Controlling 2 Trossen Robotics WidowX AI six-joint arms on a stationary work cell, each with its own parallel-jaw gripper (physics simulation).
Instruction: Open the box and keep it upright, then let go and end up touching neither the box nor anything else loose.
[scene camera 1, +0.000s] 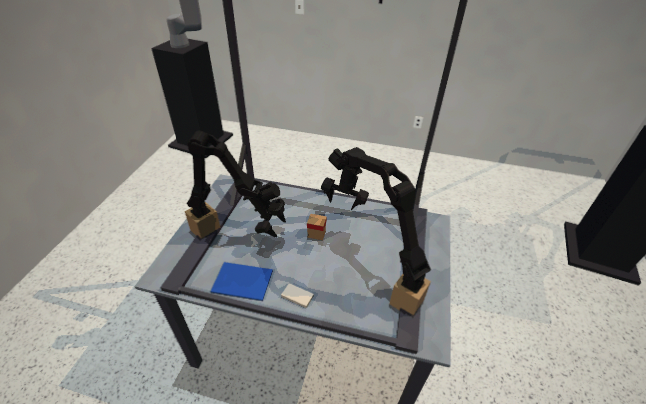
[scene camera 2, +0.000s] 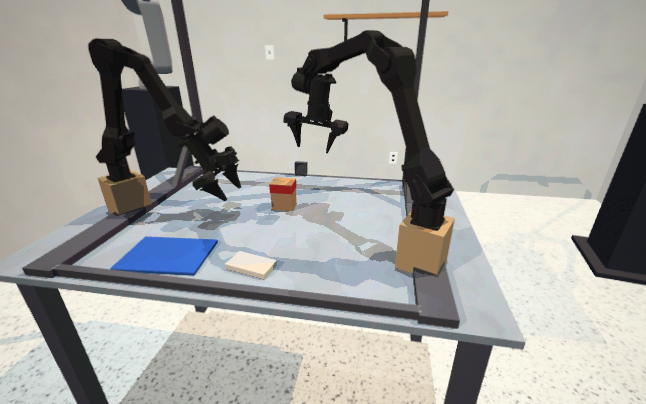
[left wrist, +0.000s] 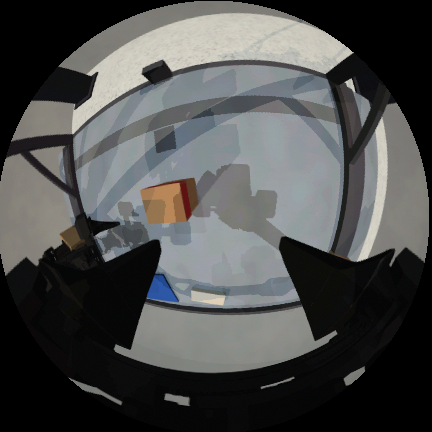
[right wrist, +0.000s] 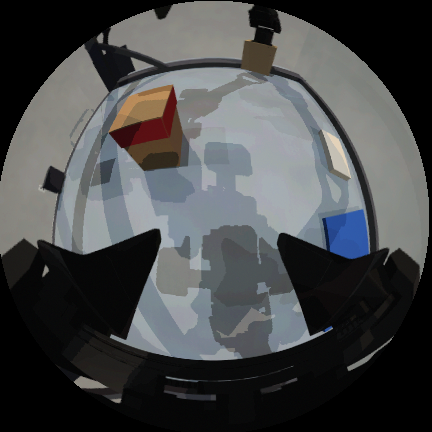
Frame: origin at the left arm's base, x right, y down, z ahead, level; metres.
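Seen in the pictures: left gripper, fingertip midpoint: (scene camera 1: 341, 205) (scene camera 2: 312, 150) (left wrist: 220, 245); right gripper, fingertip midpoint: (scene camera 1: 280, 229) (scene camera 2: 233, 194) (left wrist: 125, 239) (right wrist: 220, 237); left arm's base, link origin: (scene camera 1: 412, 283) (scene camera 2: 427, 221) (right wrist: 261, 42); right arm's base, link origin: (scene camera 1: 200, 211) (scene camera 2: 121, 177) (left wrist: 67, 249).
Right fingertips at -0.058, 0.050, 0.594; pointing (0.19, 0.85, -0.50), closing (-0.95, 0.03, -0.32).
Note:
Pixels of each thing's top centre, then the offset from my right fingertips to it, as dx, dy, dz. Level surfaces: height alone.
- blue flat panel, top centre: (right wrist: 353, 267) (scene camera 2: 167, 253) (left wrist: 147, 287) (scene camera 1: 242, 280) -0.262, +0.063, -0.024
- cream block, top centre: (right wrist: 336, 151) (scene camera 2: 251, 262) (left wrist: 207, 297) (scene camera 1: 297, 294) -0.181, +0.056, -0.244
- table, surface height: dy +0.071
The box (scene camera 1: 316, 233) (scene camera 2: 283, 201) (left wrist: 164, 205) (right wrist: 145, 111) is light brown with a red band near its top. It stands upright on the table, with its top covered; no gap shows at the band. My left gripper (scene camera 1: 341, 204) (scene camera 2: 313, 149) (left wrist: 220, 245) is open and empty, above and to the right of the box in both scene views, apart from it. My right gripper (scene camera 1: 280, 229) (scene camera 2: 232, 194) (right wrist: 220, 237) is open and empty, low over the table to the left of the box in both scene views, apart from it.
A blue flat panel (scene camera 1: 242, 281) (scene camera 2: 165, 255) (left wrist: 161, 288) (right wrist: 347, 233) and a cream block (scene camera 1: 297, 294) (scene camera 2: 251, 264) (left wrist: 208, 296) (right wrist: 336, 155) lie near the front edge of the table (scene camera 1: 350, 300) (scene camera 2: 320, 240). Dark rails frame the table, with upright posts at the back.

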